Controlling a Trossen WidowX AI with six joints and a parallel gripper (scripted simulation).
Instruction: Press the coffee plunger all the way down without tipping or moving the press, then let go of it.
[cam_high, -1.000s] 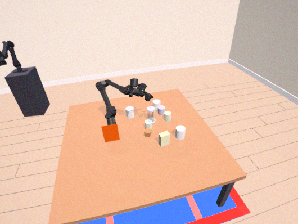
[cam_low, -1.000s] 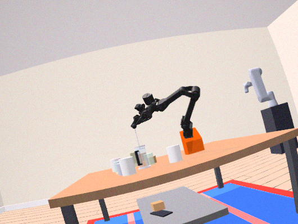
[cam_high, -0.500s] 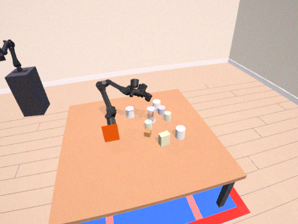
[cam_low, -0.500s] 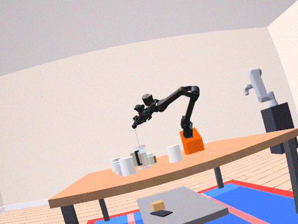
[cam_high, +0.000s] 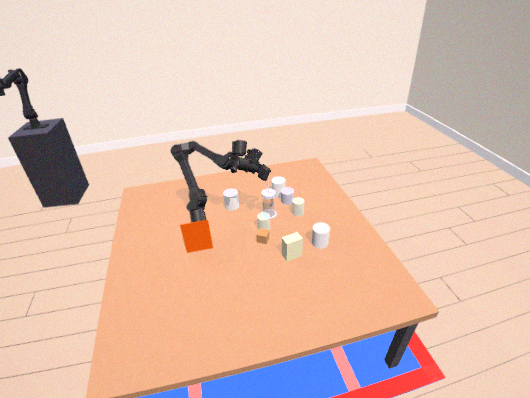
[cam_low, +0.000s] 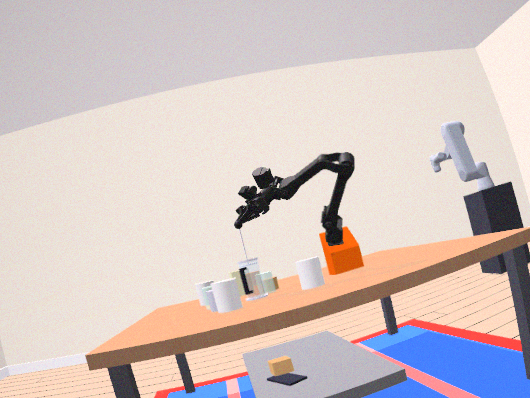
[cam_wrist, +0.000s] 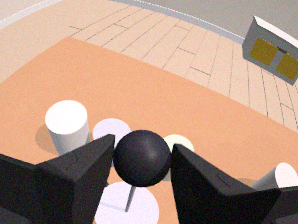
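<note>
Right now my gripper tip is 10 mm to the right of the coffee press and 140 mm above it. Round my gripper tip: cream box 50 mm ahead, 320 mm to the right, 220 mm below; orange cube 60 mm behind, 200 mm to the right, 250 mm below.
</note>
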